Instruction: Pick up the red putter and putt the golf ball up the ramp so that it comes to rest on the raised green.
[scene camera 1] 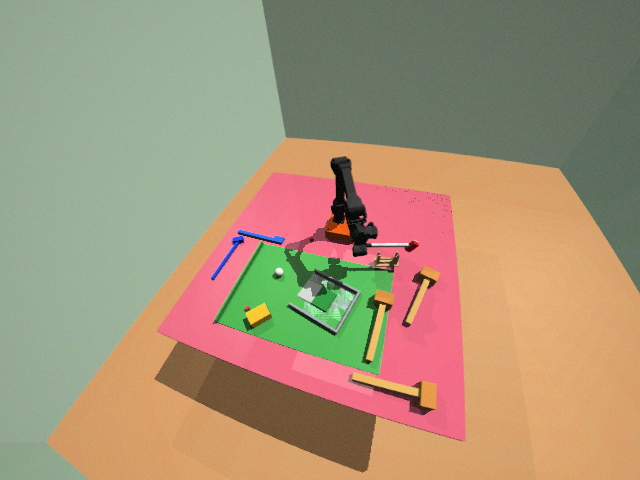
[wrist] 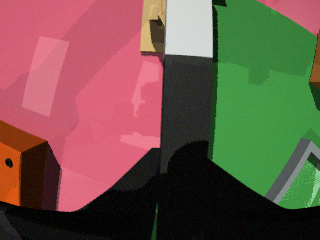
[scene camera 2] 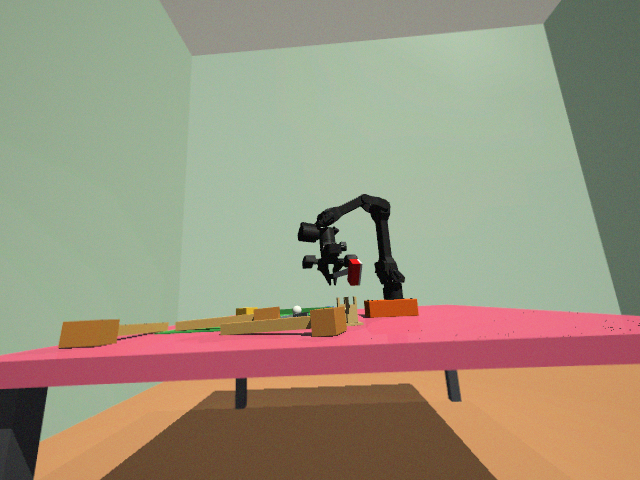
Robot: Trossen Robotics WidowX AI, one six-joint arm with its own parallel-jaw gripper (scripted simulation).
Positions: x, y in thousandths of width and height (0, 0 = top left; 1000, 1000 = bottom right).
Labels:
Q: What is my gripper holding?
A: A red putter.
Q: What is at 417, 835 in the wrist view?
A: My gripper.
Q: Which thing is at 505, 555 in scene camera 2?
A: My gripper.

